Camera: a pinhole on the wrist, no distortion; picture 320 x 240 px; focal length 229.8 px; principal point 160.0 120.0 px. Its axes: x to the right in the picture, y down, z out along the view. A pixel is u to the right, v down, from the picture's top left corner.
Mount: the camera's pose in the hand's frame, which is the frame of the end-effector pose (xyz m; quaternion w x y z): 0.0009 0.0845 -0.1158 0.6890 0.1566 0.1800 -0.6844
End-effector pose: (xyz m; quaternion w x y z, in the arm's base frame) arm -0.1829 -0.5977 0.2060 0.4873 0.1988 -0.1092 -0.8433
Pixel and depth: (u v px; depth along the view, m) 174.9 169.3 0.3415
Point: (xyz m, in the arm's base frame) -0.3696 -0.6273 0.3081
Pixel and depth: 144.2 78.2 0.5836
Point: -0.4493 -0.4520 0.5481
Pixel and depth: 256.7 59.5 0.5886
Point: -0.5723 -0.2789 0.3477
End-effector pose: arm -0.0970 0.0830 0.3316 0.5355 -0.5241 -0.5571 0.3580
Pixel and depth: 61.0 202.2 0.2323
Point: -0.2023 0.2067 0.2648
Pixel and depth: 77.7 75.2 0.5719
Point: -0.5835 0.0745 0.2280
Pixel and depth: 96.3 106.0 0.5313
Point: -0.5170 0.1330 0.2862
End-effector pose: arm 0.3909 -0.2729 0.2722 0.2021 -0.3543 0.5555 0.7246
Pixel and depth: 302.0 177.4 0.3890
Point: 0.4946 -0.0827 0.0024
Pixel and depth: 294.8 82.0 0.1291
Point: 0.4413 -0.2923 0.2512
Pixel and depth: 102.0 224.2 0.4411
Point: 0.1665 0.0146 0.1434
